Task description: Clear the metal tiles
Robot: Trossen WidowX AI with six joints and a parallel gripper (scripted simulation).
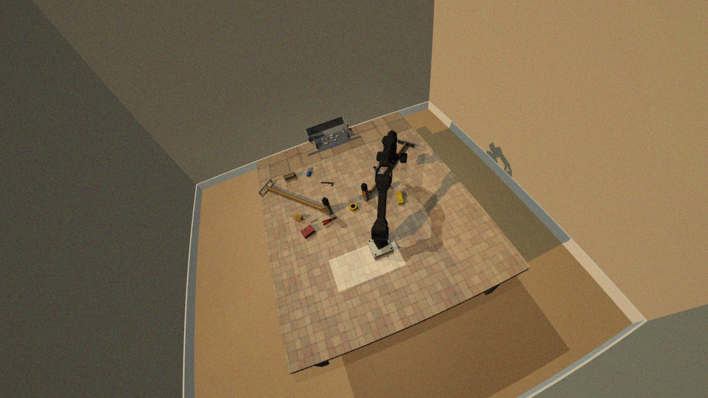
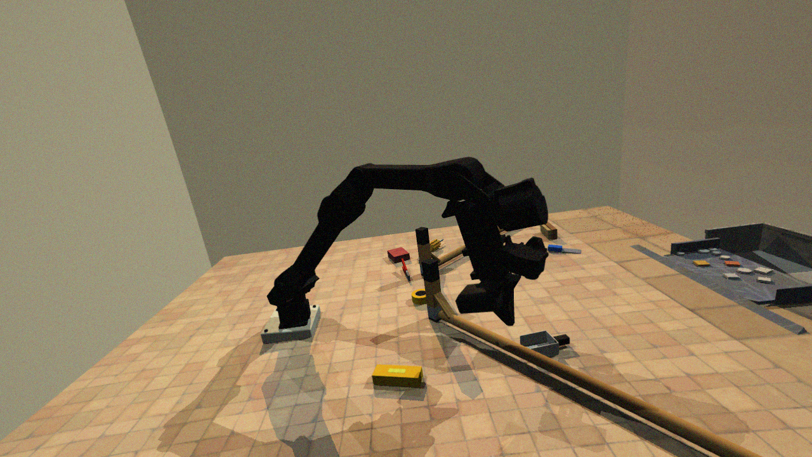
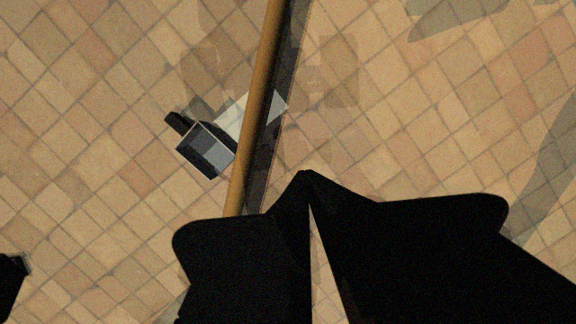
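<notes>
My gripper tip is now 11 cm above the small grey box, 10 cm short of it and 7 cm to the right of it. Also, from my gripper tip: yellow tape roll 35 cm to the left, 10 cm below, 10 cm behind; then yellow block 19 cm behind, 10 cm below, 7 cm to the left; then hex key 41 cm to the left, 17 cm ahead, 11 cm below.
</notes>
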